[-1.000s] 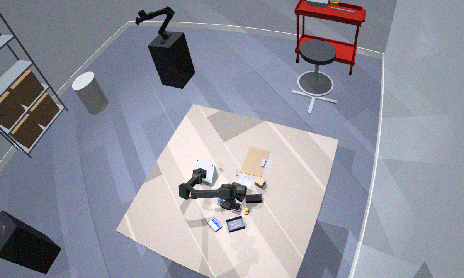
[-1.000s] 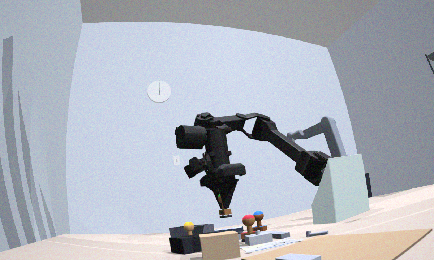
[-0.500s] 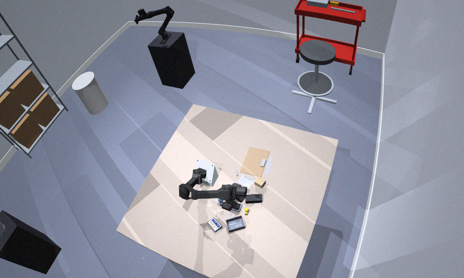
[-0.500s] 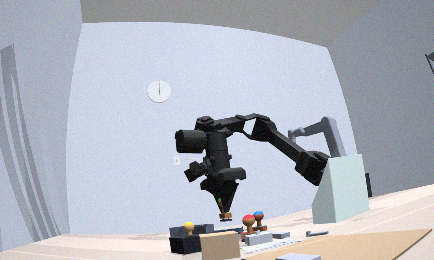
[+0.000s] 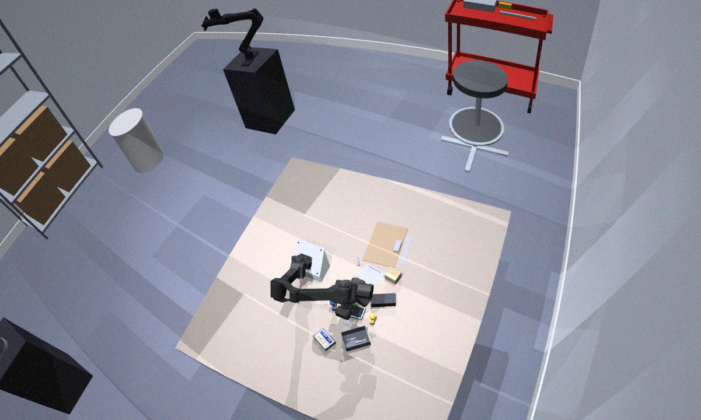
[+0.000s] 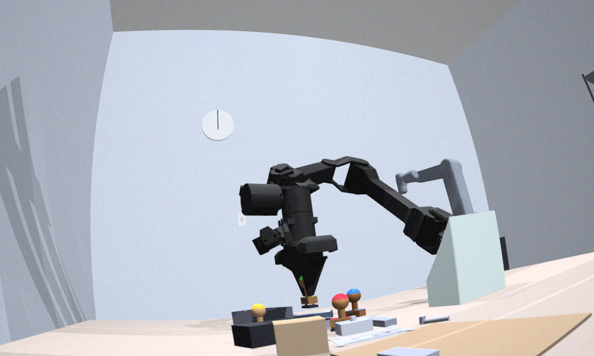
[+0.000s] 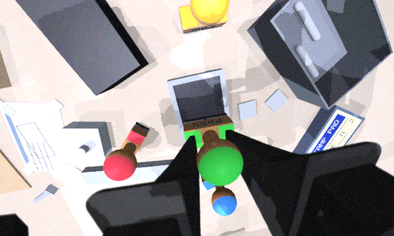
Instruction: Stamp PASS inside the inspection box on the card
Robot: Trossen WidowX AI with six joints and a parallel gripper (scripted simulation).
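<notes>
The ink pad is 60 mm below my gripper tip. The rest, counted from my gripper tip: yellow-knobbed stamp (90 mm ahead, 10 mm to the right, 50 mm below); red-knobbed stamp (20 mm behind, 90 mm to the left, 50 mm below); blue stamp (100 mm behind, 10 mm to the right, 50 mm below).
</notes>
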